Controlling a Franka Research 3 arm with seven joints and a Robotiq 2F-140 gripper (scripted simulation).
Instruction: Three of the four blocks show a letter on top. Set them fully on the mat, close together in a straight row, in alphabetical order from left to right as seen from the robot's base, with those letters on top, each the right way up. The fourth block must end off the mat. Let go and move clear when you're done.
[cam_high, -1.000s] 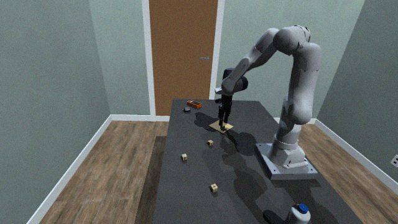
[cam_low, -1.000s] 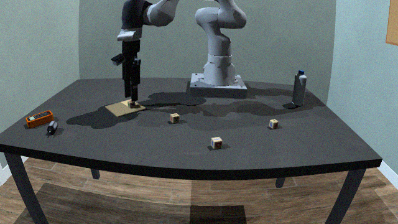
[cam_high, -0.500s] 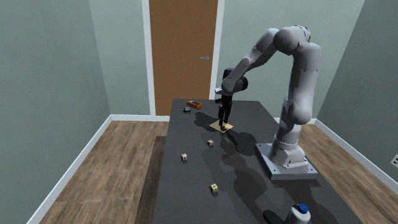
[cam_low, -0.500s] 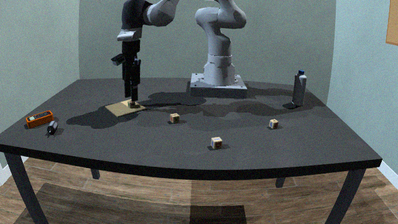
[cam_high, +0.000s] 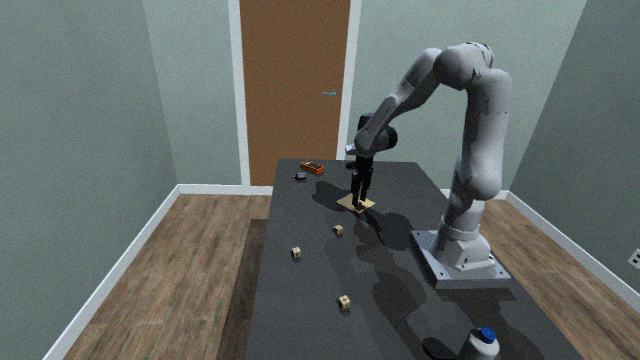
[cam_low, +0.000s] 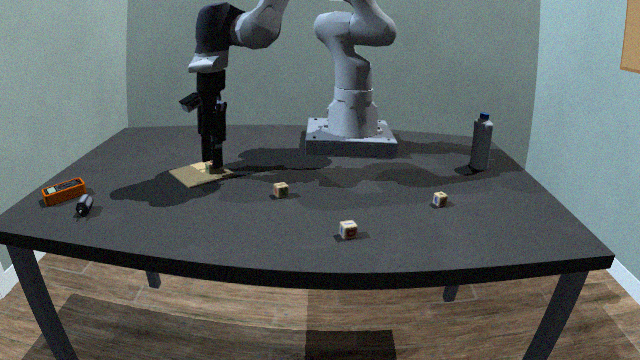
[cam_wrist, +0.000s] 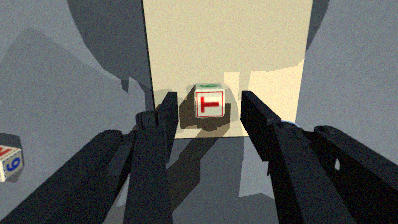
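The block lies 4 cm below my hand. Also, from my hand: tan mat 5 cm below, 3 cm to the right, 1 cm ahead; then orange device 40 cm to the right, 20 cm ahead, 4 cm below.
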